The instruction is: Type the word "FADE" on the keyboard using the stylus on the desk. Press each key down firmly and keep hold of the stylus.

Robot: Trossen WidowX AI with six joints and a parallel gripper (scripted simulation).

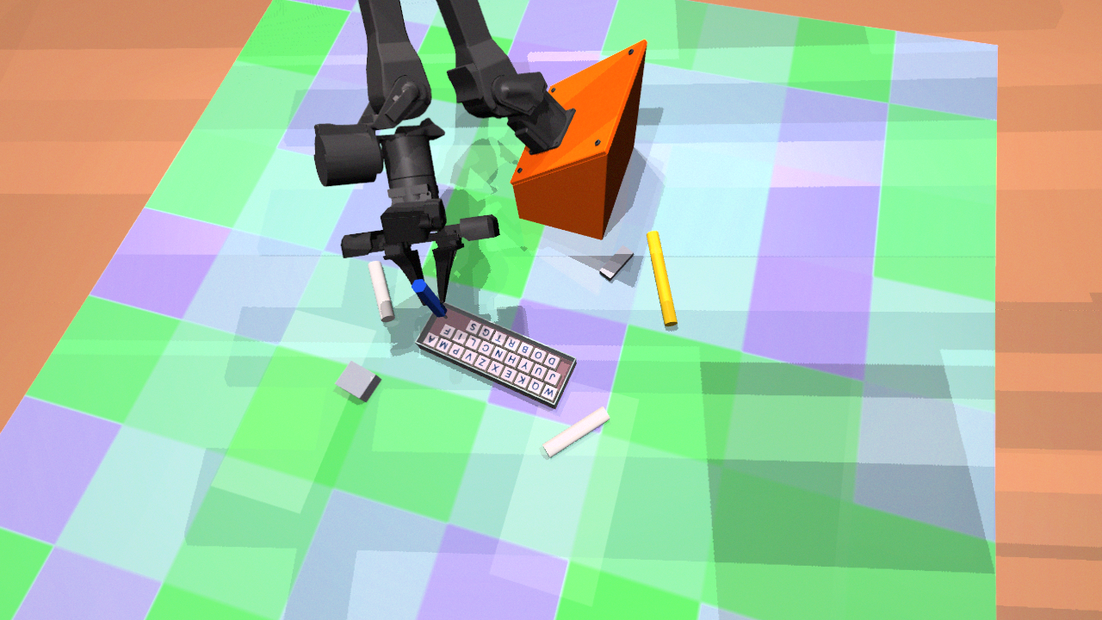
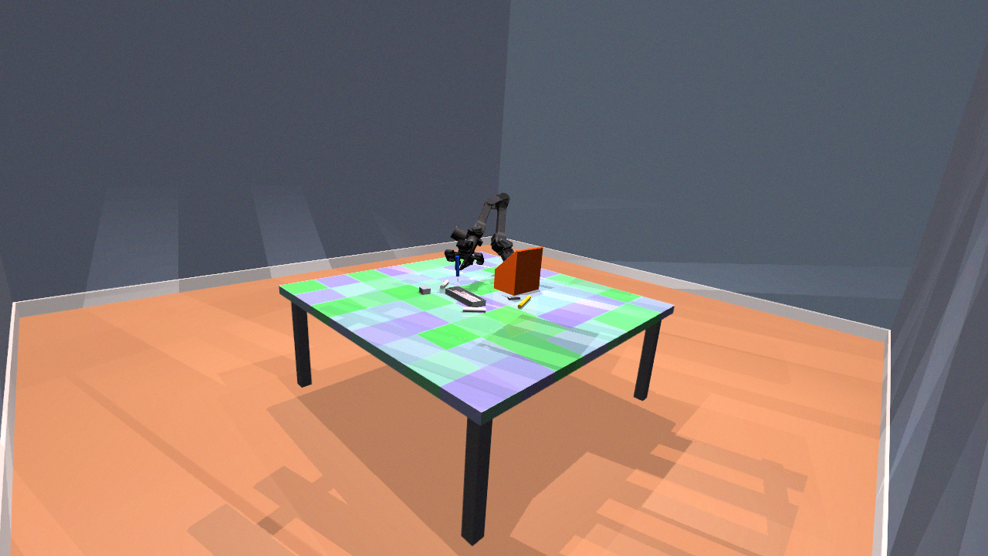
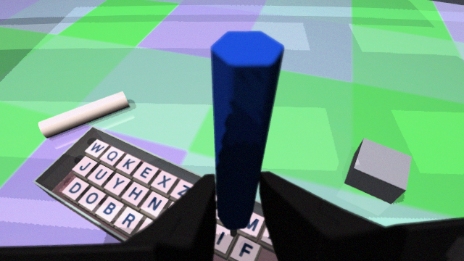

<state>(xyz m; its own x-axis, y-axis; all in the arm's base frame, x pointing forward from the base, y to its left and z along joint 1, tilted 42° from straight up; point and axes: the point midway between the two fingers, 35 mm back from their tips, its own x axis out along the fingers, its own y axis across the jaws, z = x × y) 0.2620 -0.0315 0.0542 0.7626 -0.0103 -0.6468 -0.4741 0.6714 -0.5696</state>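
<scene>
Right now the grey cube is 11 cm ahead of my gripper tip, 9 cm to the right of it and 11 cm below it. The rest, counted from my gripper tip: blue stylus 2 cm below; yellow rod 19 cm behind, 25 cm to the left, 11 cm below.
</scene>
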